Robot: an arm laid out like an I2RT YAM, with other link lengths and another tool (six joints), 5 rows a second.
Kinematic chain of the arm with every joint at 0, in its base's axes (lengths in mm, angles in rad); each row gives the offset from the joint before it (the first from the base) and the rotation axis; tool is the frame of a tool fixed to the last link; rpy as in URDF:
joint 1: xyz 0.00 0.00 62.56 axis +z
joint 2: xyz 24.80 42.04 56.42 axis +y
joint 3: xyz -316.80 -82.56 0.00 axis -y
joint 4: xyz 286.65 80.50 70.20 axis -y
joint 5: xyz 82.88 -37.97 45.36 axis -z
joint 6: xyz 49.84 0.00 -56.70 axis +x
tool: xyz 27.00 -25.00 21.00 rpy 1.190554 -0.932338 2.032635
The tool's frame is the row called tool.
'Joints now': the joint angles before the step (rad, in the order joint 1, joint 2, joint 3, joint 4, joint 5, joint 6). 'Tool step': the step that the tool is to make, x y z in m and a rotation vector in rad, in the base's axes. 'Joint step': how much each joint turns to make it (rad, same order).
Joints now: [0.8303, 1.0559, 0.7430, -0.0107, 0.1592, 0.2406]
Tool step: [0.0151, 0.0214, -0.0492, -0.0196, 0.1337, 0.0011]
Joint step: [0.0074, 0.1400, -0.0278, 0.0514, -0.0261, 0.0829]
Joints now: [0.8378, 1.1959, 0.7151, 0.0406, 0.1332, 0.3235]
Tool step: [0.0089, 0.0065, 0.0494, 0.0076, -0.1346, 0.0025]
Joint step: [-0.0039, -0.0040, 0.1037, 0.0017, 0.0298, -0.0912]
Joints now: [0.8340, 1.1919, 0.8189, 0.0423, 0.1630, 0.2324]
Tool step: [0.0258, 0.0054, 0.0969, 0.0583, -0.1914, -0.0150]
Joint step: [-0.0482, 0.0486, 0.2524, -0.0130, -0.0092, -0.1046]
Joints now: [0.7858, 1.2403, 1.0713, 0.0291, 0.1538, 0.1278]
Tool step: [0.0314, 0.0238, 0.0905, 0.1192, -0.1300, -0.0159]
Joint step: [-0.0128, 0.1549, 0.3289, 0.0032, 0.0034, -0.0065]
